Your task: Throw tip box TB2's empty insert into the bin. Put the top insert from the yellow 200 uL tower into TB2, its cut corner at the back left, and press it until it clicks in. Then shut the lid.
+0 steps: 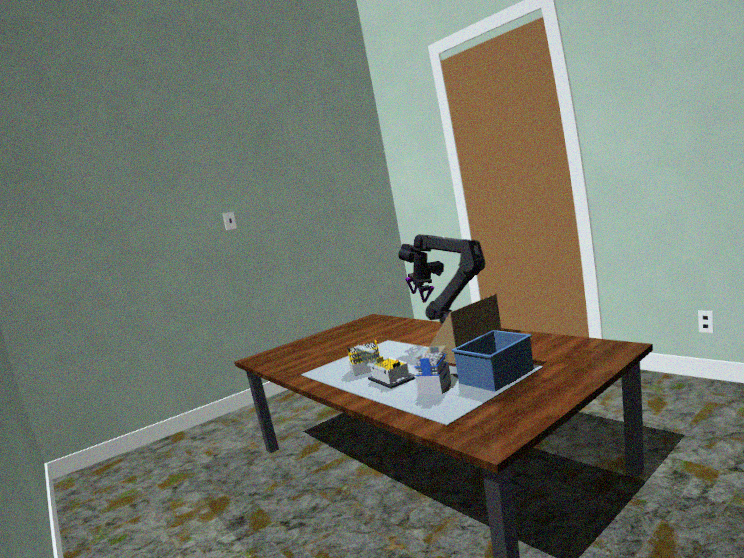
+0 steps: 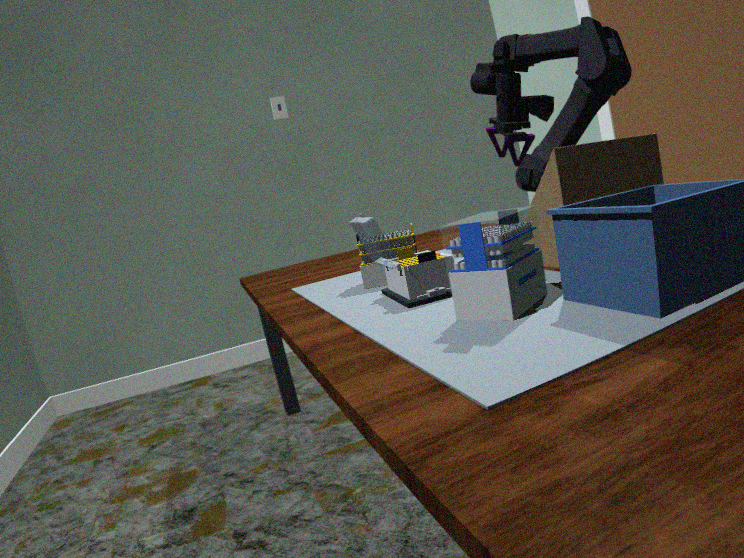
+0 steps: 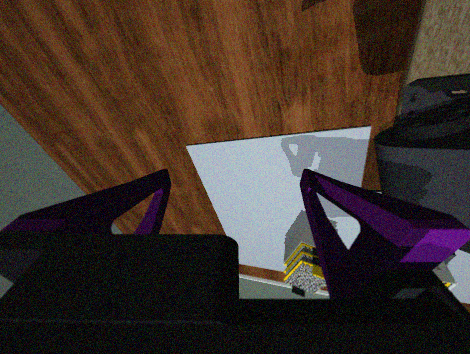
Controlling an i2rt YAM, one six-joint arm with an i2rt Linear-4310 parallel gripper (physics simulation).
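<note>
My gripper (image 1: 418,296) (image 2: 509,160) (image 3: 235,176) is open and empty, high above the back of the table. The yellow tower (image 1: 363,354) (image 2: 387,252) (image 3: 303,265) stands at the left of the mat, with stacked yellow inserts holding tips. A low white tip box with a yellow insert (image 1: 389,369) (image 2: 418,277) sits on a dark base between the yellow tower and the blue tower; I take it to be TB2. A small black piece shows on its yellow insert. The blue bin (image 1: 493,363) (image 2: 606,258) stands at the right of the mat. The cut corners are too small to tell.
A blue tower (image 1: 432,373) (image 2: 495,288) with stacked inserts stands between the tip box and the bin. A brown upright panel (image 1: 475,324) (image 2: 609,168) stands behind the bin, near the arm's base. The pale mat (image 1: 447,414) (image 2: 486,390) (image 3: 240,190) lies on the wooden table.
</note>
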